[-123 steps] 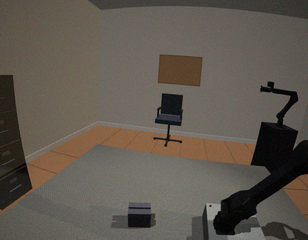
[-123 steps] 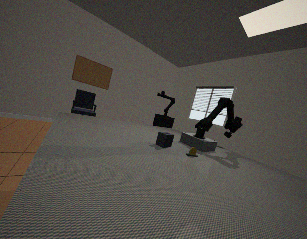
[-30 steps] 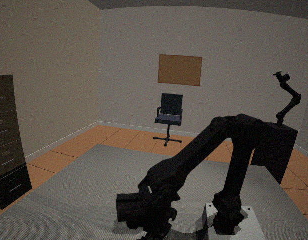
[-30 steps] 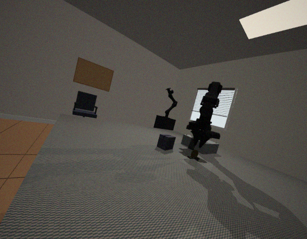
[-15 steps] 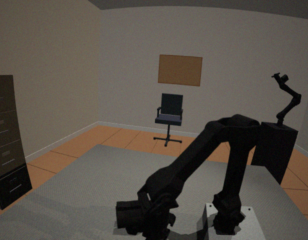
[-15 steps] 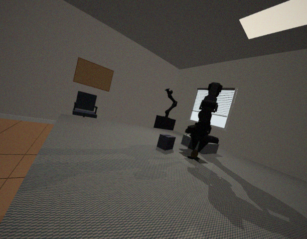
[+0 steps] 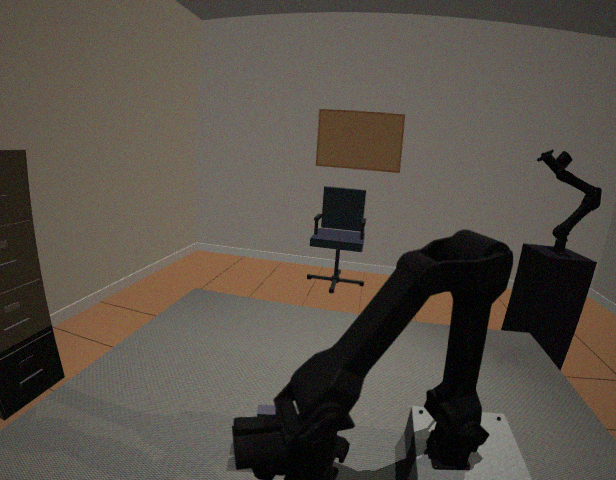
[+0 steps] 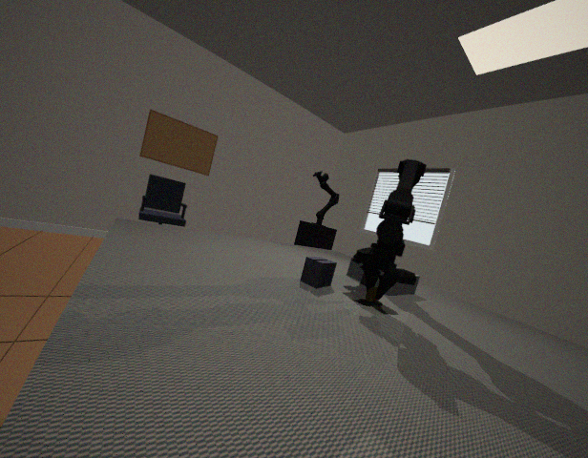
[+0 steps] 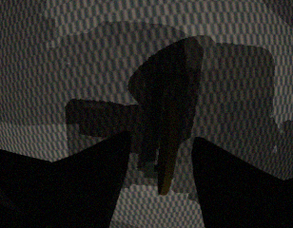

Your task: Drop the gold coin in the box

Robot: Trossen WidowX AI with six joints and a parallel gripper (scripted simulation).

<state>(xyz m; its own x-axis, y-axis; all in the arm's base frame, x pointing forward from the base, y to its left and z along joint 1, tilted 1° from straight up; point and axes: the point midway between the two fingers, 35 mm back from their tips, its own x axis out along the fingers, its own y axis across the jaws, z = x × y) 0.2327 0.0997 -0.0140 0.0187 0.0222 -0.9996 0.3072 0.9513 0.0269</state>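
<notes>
Now: gripper tip right at the gold coin.
</notes>
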